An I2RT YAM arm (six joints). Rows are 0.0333 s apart.
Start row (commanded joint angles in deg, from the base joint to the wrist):
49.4 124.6 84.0 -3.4 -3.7 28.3
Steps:
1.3 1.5 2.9 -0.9 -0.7 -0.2
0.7 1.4 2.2 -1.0 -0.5 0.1
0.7 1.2 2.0 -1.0 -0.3 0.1
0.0 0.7 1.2 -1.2 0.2 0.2
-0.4 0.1 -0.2 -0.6 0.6 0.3
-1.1 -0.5 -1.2 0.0 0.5 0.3
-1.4 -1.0 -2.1 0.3 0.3 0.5
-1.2 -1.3 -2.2 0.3 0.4 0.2
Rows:
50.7 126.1 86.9 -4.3 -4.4 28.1
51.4 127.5 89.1 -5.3 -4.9 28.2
52.1 128.7 91.1 -6.3 -5.2 28.3
52.1 129.4 92.3 -7.5 -5.0 28.5
51.7 129.5 92.1 -8.1 -4.4 28.8
50.6 129.0 90.9 -8.1 -3.9 29.1
49.2 128.0 88.8 -7.8 -3.6 29.6
48.0 126.7 86.6 -7.5 -3.2 29.8

